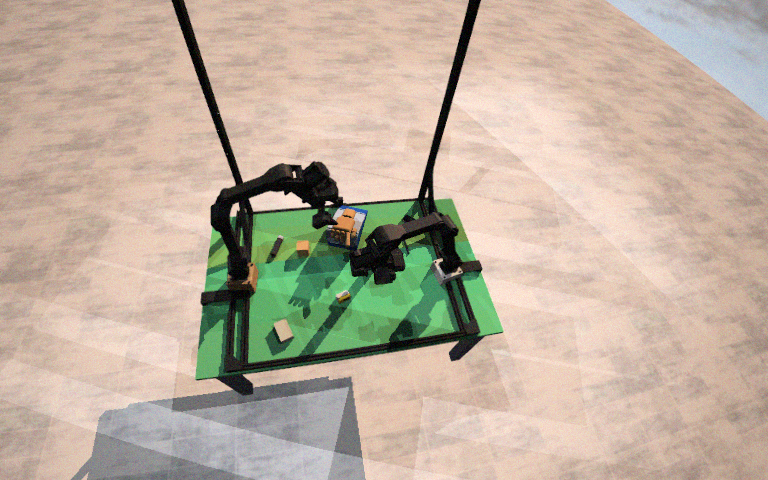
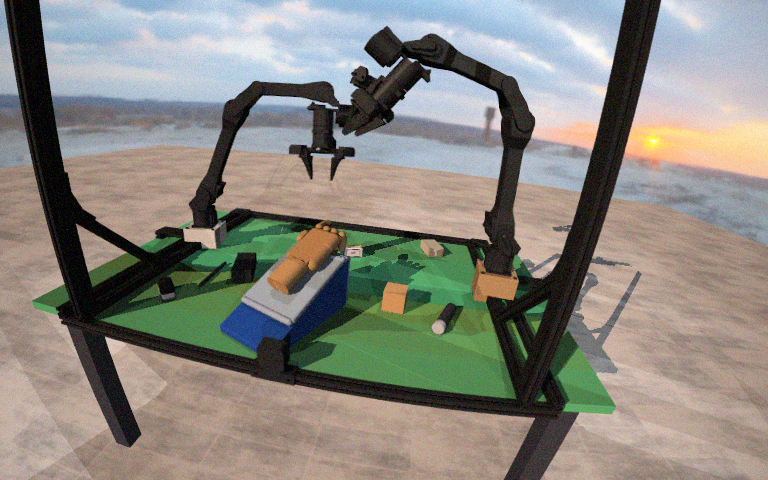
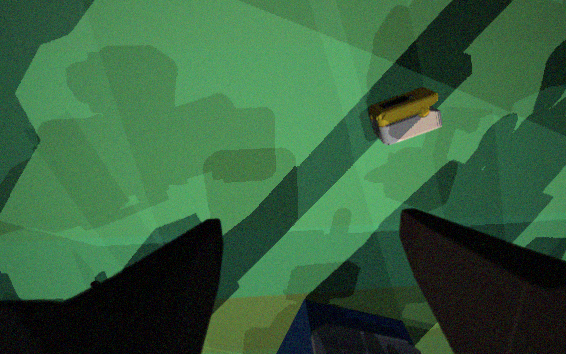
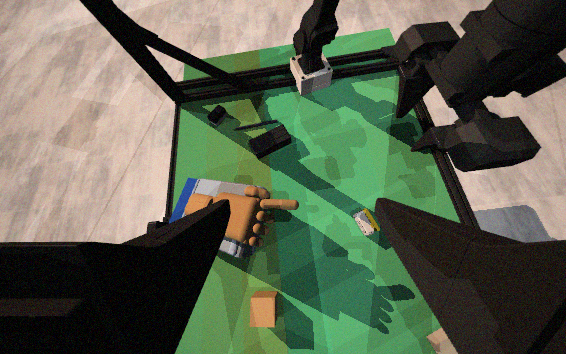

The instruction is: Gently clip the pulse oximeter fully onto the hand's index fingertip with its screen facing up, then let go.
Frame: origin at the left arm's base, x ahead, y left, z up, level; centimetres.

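Seen in the pictures: left gripper, fingertip midpoint: (image 2: 321, 180) (image 3: 311, 227) (image 4: 405, 133); right gripper, fingertip midpoint: (image 1: 337, 213) (image 2: 349, 134) (image 4: 302, 205); left arm's base at its link origin: (image 1: 447, 266) (image 2: 205, 224) (image 4: 310, 63); right arm's base at its link origin: (image 1: 240, 273) (image 2: 497, 269).
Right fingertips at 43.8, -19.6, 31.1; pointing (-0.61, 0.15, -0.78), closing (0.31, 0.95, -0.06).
Note:
Pixels of each thing's top centre, then the offset from my right fingertips to it, as dx, dy, dz.
- pulse oximeter at its top centre: (image 3: 411, 120) (image 4: 368, 221) (image 2: 353, 245) (image 1: 343, 295) +3.4, +15.5, -33.8
- orange block at its top centre: (image 2: 396, 288) (image 4: 262, 312) (image 1: 302, 245) +12.7, -12.8, -32.0
- dark cylinder at its top centre: (image 2: 446, 312) (image 1: 276, 244) +23.3, -18.8, -34.2
- beige block at its top centre: (image 4: 463, 349) (image 2: 432, 243) (image 1: 283, 329) +29.8, +21.3, -34.0
- black box at its top centre: (image 2: 244, 261) (image 4: 269, 138) -25.5, +0.4, -33.5
- pen at its top centre: (image 2: 211, 272) (image 4: 254, 124) -33.5, -2.3, -36.1
- small black object at its top centre: (image 2: 165, 281) (image 4: 215, 112) -40.6, -12.4, -33.7
The pulse oximeter (image 1: 343, 296) (image 2: 354, 250) (image 3: 406, 116) (image 4: 366, 222), yellow above with a dark screen and white below, lies on the green table, apart from the hand. The orange-tan hand (image 1: 344, 225) (image 2: 311, 249) (image 4: 240, 212) rests palm down on a blue and grey wedge (image 2: 317, 305) (image 3: 295, 335). Its index finger (image 4: 280, 204) sticks out bare past the curled fingers. My left gripper (image 2: 321, 178) (image 3: 311, 227) (image 4: 405, 133) is partly open and empty, pointing down high above the table. My right gripper (image 1: 338, 212) (image 2: 351, 133) (image 4: 302, 205) is wide open and empty, high up and tilted.
An orange block (image 1: 302, 247) (image 2: 394, 298) (image 4: 263, 309) and a dark cylinder (image 1: 276, 246) (image 2: 444, 318) lie beside the wedge. A beige block (image 1: 282, 330) (image 2: 432, 247) lies farther off. A black box (image 2: 244, 267) (image 4: 270, 141), a pen (image 2: 212, 273) and a small black object (image 2: 167, 289) lie opposite.

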